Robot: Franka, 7 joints.
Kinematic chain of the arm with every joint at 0, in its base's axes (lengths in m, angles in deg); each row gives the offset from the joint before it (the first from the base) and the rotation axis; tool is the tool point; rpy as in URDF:
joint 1: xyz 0 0 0.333 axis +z
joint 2: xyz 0 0 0 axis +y
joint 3: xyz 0 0 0.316 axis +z
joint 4: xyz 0.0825 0 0 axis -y
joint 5: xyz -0.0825 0 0.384 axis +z
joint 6: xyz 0 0 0 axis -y
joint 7: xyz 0.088 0 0 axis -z
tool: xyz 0 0 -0.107 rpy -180 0 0
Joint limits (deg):
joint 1: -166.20..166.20
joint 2: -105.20..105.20
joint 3: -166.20..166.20
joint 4: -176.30..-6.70
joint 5: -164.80..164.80
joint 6: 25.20..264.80
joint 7: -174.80..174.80
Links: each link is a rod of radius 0.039 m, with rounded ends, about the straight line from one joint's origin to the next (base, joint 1, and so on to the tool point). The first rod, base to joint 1, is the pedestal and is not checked.
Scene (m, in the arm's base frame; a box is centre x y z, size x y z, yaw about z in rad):
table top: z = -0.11
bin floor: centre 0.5 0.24 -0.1 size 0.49 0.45 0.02 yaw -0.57
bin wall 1: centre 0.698 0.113 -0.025 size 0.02 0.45 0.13 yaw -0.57
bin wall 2: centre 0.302 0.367 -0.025 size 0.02 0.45 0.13 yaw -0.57
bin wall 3: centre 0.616 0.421 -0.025 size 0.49 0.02 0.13 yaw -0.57
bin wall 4: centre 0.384 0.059 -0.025 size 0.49 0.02 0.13 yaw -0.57
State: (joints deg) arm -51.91 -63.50 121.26 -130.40 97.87 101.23 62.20
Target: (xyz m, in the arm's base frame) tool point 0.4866 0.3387 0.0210
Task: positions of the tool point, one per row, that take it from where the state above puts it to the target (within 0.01 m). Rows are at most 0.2 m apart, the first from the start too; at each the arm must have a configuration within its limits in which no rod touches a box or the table.
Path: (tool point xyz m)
1: 0.3250 0.3972 0.1312
2: 0.4539 0.3194 0.2189
3: 0.5413 0.1920 0.3120
4: 0.5420 0.2689 0.2377
5: 0.5235 0.3203 0.1367
6: 0.4866 0.3387 0.0210

